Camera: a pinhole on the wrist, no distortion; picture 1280 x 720 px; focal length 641.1 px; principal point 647.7 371.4 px. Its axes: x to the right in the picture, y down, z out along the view. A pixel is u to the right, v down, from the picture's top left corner.
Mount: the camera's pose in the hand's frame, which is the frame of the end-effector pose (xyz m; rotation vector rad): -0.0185 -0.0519 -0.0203 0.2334 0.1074 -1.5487
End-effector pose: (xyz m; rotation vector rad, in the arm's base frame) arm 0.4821 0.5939 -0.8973 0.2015 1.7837 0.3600
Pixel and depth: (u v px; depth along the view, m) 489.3 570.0 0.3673
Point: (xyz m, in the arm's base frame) 0.8234 0.6246 -1.0468
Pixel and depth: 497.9 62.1 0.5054
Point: 1.0204 0.5152 -0.7355
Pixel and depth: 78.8 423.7 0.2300
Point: 0.7233 0.7116 -0.8947
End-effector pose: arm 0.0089 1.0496 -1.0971 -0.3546 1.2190 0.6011
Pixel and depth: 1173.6 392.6 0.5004
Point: 0.6320 0.8091 -0.9805
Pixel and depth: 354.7 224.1 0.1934
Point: 0.1364 1.1269 -0.9636
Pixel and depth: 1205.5 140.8 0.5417
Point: 0.6352 0.7087 -0.7805
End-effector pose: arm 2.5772 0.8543 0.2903 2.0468 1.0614 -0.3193
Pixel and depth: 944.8 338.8 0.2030
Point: 2.4253 0.7765 0.1105
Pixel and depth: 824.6 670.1 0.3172
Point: 2.5196 0.7746 -0.0603
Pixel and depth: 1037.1 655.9 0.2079
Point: 2.4647 0.8418 0.0346
